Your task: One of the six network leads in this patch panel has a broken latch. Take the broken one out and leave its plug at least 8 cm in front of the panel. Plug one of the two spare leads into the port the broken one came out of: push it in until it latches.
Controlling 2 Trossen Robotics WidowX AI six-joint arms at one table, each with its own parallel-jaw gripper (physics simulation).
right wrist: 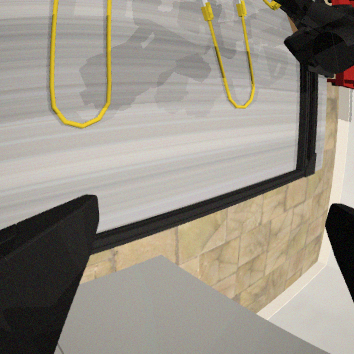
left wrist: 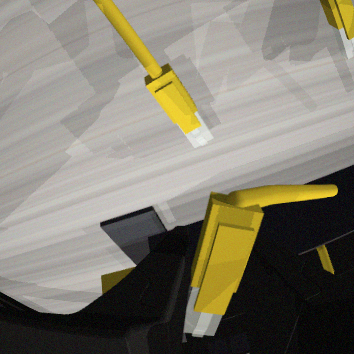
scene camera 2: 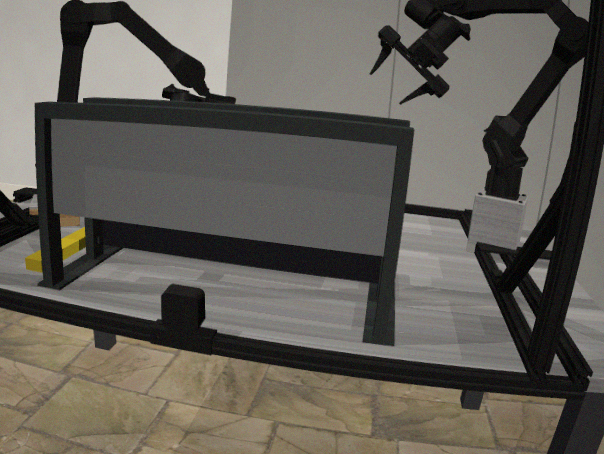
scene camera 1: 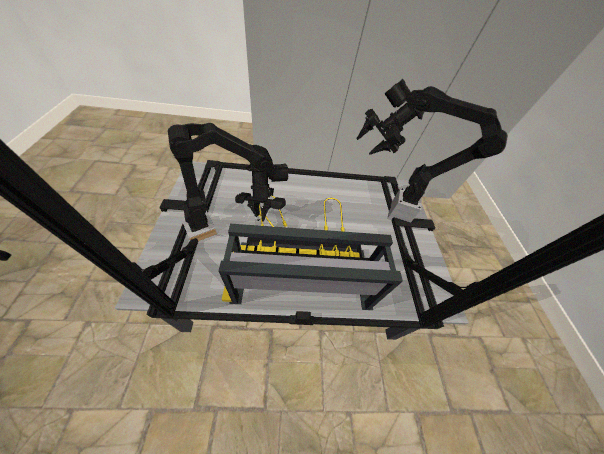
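Where they show: left gripper, fingertip midpoint: (left wrist: 209, 236) (scene camera 1: 260, 220); right gripper, fingertip midpoint: (right wrist: 219, 212) (scene camera 2: 384, 89) (scene camera 1: 363, 146); left arm's base, origin of the base link: (scene camera 1: 198, 223); right arm's base, origin of the base link: (scene camera 2: 502, 195) (scene camera 1: 410, 198).
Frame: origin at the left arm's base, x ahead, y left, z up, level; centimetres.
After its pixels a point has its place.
Note:
My left gripper (scene camera 1: 261, 218) {x 21.6, y -12.3, z 2.9 cm} (left wrist: 209, 236) {x 21.6, y -12.3, z 2.9 cm} is shut on the yellow plug (left wrist: 229, 250) {x 23.2, y -10.6, z 4.8 cm} of a lead, which has a clear tip; its cable bends off to the right in the left wrist view. The gripper is above the table, beyond the panel frame's top bar in scene camera 1. I cannot tell the latch's state. One spare lead (scene camera 1: 284, 220) {x 32.3, y -12.9, z -3.1 cm} (right wrist: 242, 106) {x 33.3, y 5.5, z -3.9 cm} lies with a loose plug (left wrist: 174, 102) {x 22.8, y -11.0, z -3.1 cm}; the other spare lead (scene camera 1: 325, 215) {x 51.1, y -18.0, z -4.0 cm} (right wrist: 52, 65) {x 59.4, y -19.1, z -3.8 cm} lies apart. The patch panel's frame (scene camera 1: 310, 234) {x 26.6, y -36.6, z 21.8 cm} (scene camera 2: 225, 115) {x 22.5, y -49.5, z 21.4 cm} hides the ports. My right gripper (scene camera 1: 364, 146) {x 66.0, y -13.3, z 25.4 cm} (scene camera 2: 385, 89) {x 66.0, y -13.3, z 25.4 cm} (right wrist: 219, 212) {x 66.0, y -13.3, z 25.4 cm} is open and empty, raised high.
A segmented yellow strip (scene camera 1: 287, 250) {x 25.3, y -27.5, z -0.3 cm} shows inside the panel frame. A yellow bar (scene camera 1: 226, 295) (scene camera 2: 55, 256) lies by the frame's left leg. The black table-edge rail (scene camera 1: 310, 174) {x 59.9, y 8.4, z -3.7 cm} (right wrist: 200, 208) {x 52.9, y 13.2, z -2.4 cm} runs along the far side. Part of my left arm (right wrist: 325, 42) {x 35.3, y -7.4, z 17.0 cm} shows at the right wrist view's upper right.

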